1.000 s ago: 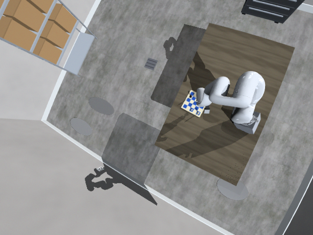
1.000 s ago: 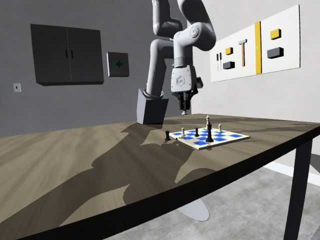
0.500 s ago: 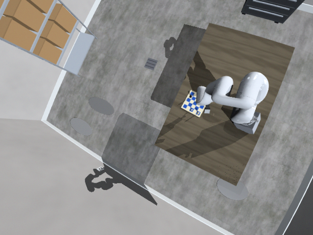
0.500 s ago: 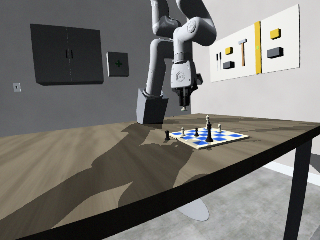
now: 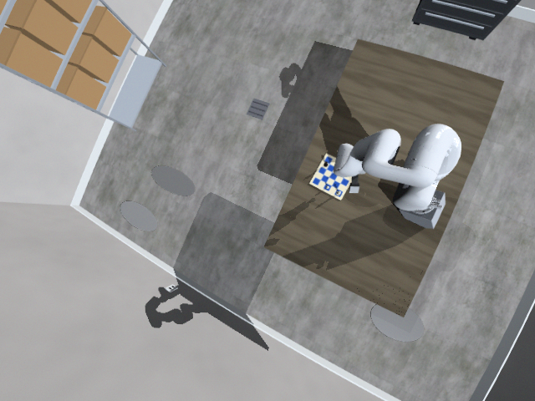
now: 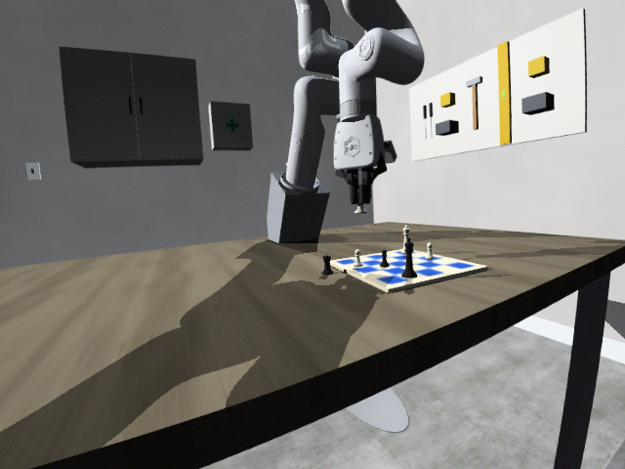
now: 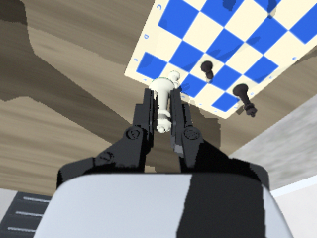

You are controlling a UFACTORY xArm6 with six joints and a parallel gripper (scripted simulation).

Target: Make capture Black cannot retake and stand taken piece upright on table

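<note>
Now: the cream chessboard 14 cm below my hand, 8 cm ahead of it and 3 cm to the left of it. Round my hand: black pawn (13 cm below, 7 cm ahead, 1 cm to the right); then tall white piece (12 cm to the left, 11 cm below, 2 cm ahead); then tall black piece (15 cm ahead, 11 cm below, 3 cm to the right).
</note>
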